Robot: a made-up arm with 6 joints.
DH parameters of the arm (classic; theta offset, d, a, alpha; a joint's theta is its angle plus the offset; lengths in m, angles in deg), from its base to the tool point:
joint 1: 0 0.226 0 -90
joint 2: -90 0 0.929 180
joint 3: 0 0 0 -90
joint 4: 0 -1.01 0 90
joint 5: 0 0.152 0 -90
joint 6: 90 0 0 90
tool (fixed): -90 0 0 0
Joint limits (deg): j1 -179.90..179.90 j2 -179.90..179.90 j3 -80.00..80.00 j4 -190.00..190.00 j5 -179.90..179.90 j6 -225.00..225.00
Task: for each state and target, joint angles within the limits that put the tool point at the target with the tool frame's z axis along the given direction. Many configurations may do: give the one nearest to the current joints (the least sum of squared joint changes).
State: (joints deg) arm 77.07 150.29 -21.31 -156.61 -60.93 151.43
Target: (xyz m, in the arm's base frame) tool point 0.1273 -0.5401 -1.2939 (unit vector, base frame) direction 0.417 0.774 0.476
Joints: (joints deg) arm 118.91 163.90 20.78 -190.00 -87.01 131.87
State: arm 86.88 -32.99 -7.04 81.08 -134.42 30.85
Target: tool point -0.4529 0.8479 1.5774 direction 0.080 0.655 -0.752
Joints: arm 119.61 1.95 17.98 80.48 -150.42 52.35
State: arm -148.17 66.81 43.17 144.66 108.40 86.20
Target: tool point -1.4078 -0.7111 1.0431 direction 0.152 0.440 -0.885
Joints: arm -154.92 36.99 33.08 108.19 97.56 74.62
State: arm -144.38 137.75 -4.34 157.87 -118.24 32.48
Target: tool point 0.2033 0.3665 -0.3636 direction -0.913 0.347 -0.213
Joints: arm -97.75 138.66 -47.40 180.52 -138.99 72.53
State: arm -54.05 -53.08 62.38 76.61 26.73 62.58
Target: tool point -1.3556 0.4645 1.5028 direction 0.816 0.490 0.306
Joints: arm -21.03 -58.91 61.67 69.59 4.18 61.69
